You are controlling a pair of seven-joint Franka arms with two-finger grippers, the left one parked.
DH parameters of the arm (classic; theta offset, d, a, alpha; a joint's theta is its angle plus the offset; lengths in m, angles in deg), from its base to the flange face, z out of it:
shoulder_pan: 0 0.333 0 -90
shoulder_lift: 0 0 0 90
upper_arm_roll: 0 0.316 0.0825 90
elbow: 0 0 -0.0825 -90
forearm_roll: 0 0.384 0 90
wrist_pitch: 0 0 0.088 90
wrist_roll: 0 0.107 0 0
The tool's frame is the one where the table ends.
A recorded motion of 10 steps. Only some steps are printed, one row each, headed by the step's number.
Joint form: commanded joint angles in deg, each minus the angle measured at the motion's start. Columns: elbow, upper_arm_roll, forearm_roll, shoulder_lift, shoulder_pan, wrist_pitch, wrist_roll.
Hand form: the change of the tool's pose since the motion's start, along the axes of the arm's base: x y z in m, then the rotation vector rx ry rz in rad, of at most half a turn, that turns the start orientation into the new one. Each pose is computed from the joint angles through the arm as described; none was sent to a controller.
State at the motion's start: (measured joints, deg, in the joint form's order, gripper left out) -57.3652 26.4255 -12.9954 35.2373 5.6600 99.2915 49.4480
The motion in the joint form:
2: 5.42 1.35 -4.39 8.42 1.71 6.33 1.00
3: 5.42 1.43 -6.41 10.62 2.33 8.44 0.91
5: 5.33 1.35 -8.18 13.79 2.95 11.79 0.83
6: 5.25 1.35 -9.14 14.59 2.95 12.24 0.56
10: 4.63 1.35 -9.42 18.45 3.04 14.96 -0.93
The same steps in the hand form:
2: 0.0323 0.0206 -0.0469 0.0285 -0.0637 0.0015
3: 0.0385 0.0288 -0.0713 0.0118 -0.0748 0.0169
5: 0.0470 0.0377 -0.1077 0.0049 -0.0849 0.0321
6: 0.0492 0.0374 -0.1182 -0.0089 -0.0854 0.0400
10: 0.0549 0.0424 -0.1699 -0.0065 -0.0560 0.0722

